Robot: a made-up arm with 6 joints. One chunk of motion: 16 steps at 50 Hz.
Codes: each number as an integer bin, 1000 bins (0 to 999) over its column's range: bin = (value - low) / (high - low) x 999, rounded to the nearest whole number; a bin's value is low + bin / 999 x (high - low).
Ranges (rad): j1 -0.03..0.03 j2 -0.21..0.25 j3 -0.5..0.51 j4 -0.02..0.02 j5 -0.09..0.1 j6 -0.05..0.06
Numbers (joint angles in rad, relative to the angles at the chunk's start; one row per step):
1: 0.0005 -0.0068 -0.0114 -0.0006 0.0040 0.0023
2: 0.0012 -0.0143 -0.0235 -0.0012 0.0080 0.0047
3: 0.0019 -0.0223 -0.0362 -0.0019 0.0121 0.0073
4: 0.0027 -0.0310 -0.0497 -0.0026 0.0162 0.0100
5: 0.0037 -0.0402 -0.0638 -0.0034 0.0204 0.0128
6: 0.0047 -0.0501 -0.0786 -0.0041 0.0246 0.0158
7: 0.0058 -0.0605 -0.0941 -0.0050 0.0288 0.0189
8: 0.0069 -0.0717 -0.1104 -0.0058 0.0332 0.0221
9: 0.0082 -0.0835 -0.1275 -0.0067 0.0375 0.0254
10: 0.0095 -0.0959 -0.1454 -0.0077 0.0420 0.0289
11: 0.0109 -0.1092 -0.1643 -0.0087 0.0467 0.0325
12: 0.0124 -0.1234 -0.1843 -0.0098 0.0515 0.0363
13: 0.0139 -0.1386 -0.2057 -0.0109 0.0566 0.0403
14: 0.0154 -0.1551 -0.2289 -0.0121 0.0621 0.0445
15: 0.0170 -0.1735 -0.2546 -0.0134 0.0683 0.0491
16: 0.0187 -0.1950 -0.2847 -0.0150 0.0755 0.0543
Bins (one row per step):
1: 508 441 483 485 494 475
2: 519 425 471 470 515 497
3: 531 408 459 452 537 520
4: 544 389 445 435 558 545
5: 561 369 431 415 580 570
6: 578 347 417 397 603 598
7: 596 325 401 375 625 626
8: 614 300 385 355 648 655
9: 636 275 368 332 670 685
10: 658 248 351 307 694 717
11: 681 219 332 282 719 749
12: 706 188 312 255 744 784
13: 731 155 291 227 771 820
14: 756 119 268 197 800 858
15: 783 79 243 165 832 900
16: 811 33 213 125 870 947

